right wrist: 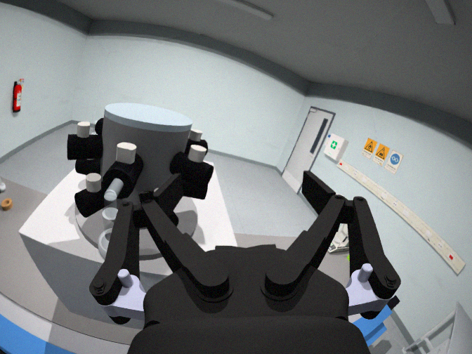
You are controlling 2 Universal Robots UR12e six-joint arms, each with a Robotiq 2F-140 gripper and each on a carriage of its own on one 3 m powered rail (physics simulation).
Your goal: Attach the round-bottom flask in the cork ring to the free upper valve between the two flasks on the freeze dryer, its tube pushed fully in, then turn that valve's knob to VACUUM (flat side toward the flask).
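Note:
The freeze dryer's grey drum (150,150) with a pale blue lid stands left of centre, ringed by black valves with white knobs. The front upper valve (129,172) has its knob (126,152) on top, and a clear glass tube (114,188) slants down from it; faint clear glass shows below. The right upper valve (192,175) has its knob (198,154) on top and no glass visible on it. The cork ring (6,204) lies at the far left, with no flask visible in it. My right gripper (242,183) is open and empty, its left finger overlapping the dryer in view. My left gripper does not show.
The dryer stands on a white-topped block (42,225) on the grey bench. Another upper valve (85,147) sticks out left and a lower valve (89,201) sits at front left. A white instrument (340,241) shows behind the right finger. A blue object (372,327) is at lower right.

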